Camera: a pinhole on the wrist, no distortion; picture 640 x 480 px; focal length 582.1 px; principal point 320.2 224.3 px. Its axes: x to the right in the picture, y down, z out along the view. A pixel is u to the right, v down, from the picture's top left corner.
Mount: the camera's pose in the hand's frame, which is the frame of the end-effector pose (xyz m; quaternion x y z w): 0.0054 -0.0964 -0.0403 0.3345 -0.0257 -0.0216 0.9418
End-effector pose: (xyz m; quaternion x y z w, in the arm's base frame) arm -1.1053 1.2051 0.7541 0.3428 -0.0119 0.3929 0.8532
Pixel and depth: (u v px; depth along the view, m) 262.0 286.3 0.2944
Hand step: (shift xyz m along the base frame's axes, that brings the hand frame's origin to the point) 0.1960 -0.2670 -0.0012
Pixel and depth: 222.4 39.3 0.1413
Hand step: 0.1389 -0.1423 -0.1035
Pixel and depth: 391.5 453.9 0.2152
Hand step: 0.1726 -0.1706 0.0478
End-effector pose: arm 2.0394 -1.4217 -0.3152 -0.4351 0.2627 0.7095 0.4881
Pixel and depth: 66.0 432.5 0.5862
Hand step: 0.1119 0.4088 0.5212
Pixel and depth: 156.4 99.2 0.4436
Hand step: 0.3426 0.2918 0.2690
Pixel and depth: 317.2 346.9 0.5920
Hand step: 0.1678 0.5249 0.2875
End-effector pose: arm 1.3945 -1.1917 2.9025 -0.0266 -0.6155 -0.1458 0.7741
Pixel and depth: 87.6 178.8 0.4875
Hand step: -0.4429 -0.2925 -0.1962
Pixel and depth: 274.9 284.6 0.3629
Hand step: -0.3341 -0.2141 -0.0201
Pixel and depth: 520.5 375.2 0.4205
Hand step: -0.3880 -0.2173 0.1681
